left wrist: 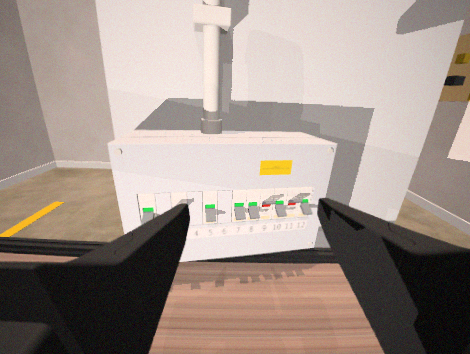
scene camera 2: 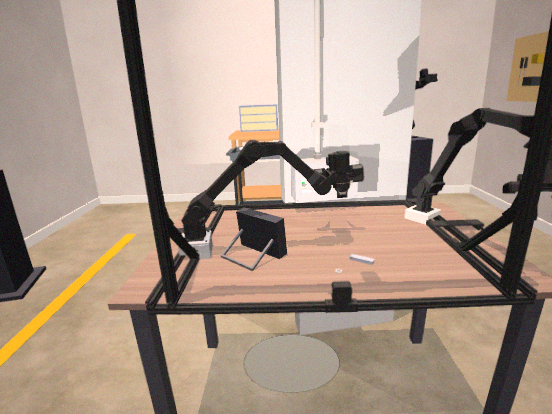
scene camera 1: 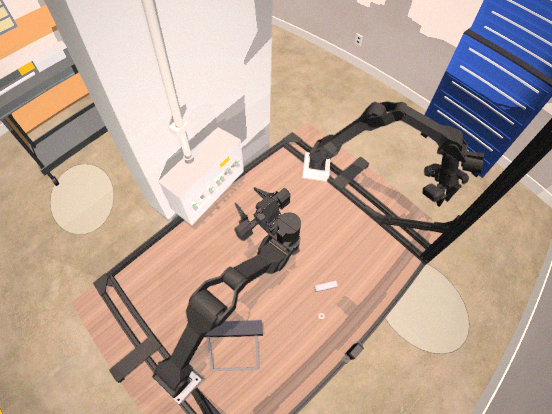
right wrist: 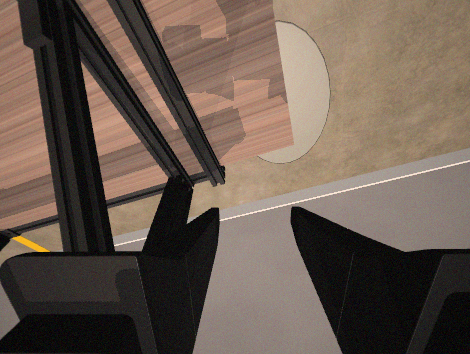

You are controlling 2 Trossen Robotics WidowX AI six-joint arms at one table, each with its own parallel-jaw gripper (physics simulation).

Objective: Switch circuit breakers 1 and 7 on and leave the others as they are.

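Places are measured from the left arm's base along level axes (x down, y left, z ahead), in metres.
Pixels of known places: left gripper, fingertip midpoint: (left wrist: 252,208) (scene camera 1: 244,195); right gripper, fingertip midpoint: (scene camera 2: 544,220) (scene camera 1: 442,203) (right wrist: 254,214); left arm's base, origin of the base link: (scene camera 2: 195,237) (scene camera 1: 177,380); right arm's base, origin of the base link: (scene camera 2: 423,209) (scene camera 1: 317,163).
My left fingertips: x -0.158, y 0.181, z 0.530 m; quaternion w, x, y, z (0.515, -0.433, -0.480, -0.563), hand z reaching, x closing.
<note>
Ahead of a thing's pixels: the offset from my left fingertips to its top centre. "pt": to the spot under its first point.
The white breaker panel (scene camera 1: 200,172) (scene camera 2: 300,192) (left wrist: 200,170) stands against the pillar behind the table. In the left wrist view, breaker 1 @[pt dx +0.085, dy +0.137, dz -0.098 m] (left wrist: 147,215) and breaker 7 @[pt dx +0.087, dy +0.139, dz +0.021 m] (left wrist: 240,212) have their levers down with green showing above. Breakers 5, 8, 10 and 12 also show green; 9 and 11 show red. A finger hides the labels below 4 and crowds the area around 3. My left gripper (scene camera 1: 246,196) (left wrist: 252,208) is open and empty, facing the panel from a short distance, touching nothing. My right gripper (right wrist: 254,214) is partly open and empty, far right of the panel.
A dark block (scene camera 1: 235,328) (scene camera 2: 261,232) with a wire frame @[pt dx +0.208, dy -0.281, dz -0.394 m] (scene camera 1: 235,369) stands near the left arm's base. A small white bar @[dx +0.204, dy -0.336, dz -0.005 m] (scene camera 1: 326,286) (scene camera 2: 361,259) and a small ring @[dx +0.214, dy -0.383, dz -0.093 m] (scene camera 1: 321,313) lie on the table. A black rail runs along the table edge below the panel.
</note>
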